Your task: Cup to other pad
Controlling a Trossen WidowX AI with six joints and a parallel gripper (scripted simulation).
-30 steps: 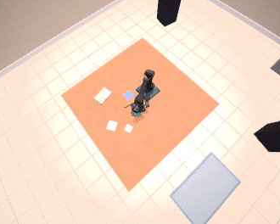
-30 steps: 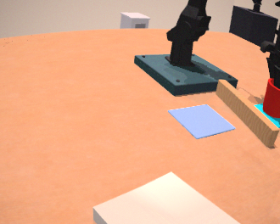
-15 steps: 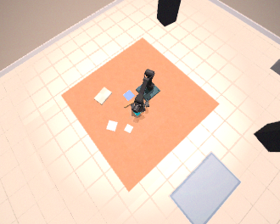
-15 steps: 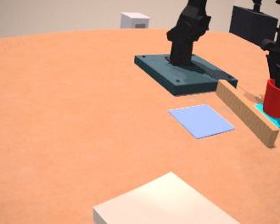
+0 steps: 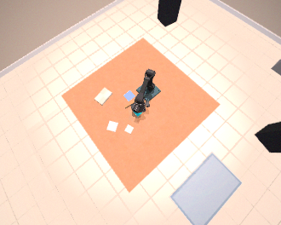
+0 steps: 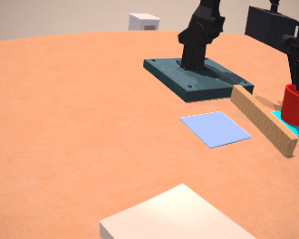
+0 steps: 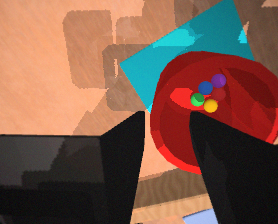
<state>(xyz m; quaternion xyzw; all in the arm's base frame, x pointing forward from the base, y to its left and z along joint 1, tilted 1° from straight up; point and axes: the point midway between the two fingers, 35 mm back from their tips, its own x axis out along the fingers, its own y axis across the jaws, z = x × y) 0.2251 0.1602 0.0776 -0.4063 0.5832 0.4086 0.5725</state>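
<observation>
Now: the red cup 30 mm below my gripper tip, 30 mm ahead of it and 10 mm to the right of it. Also, from my gripper tip: cyan pad: 80 mm below, 30 mm ahead, 10 mm to the right; yellow marble: 50 mm below, 30 mm to the right, 30 mm ahead; wooden bar: 110 mm to the right, 60 mm below, 30 mm ahead.
</observation>
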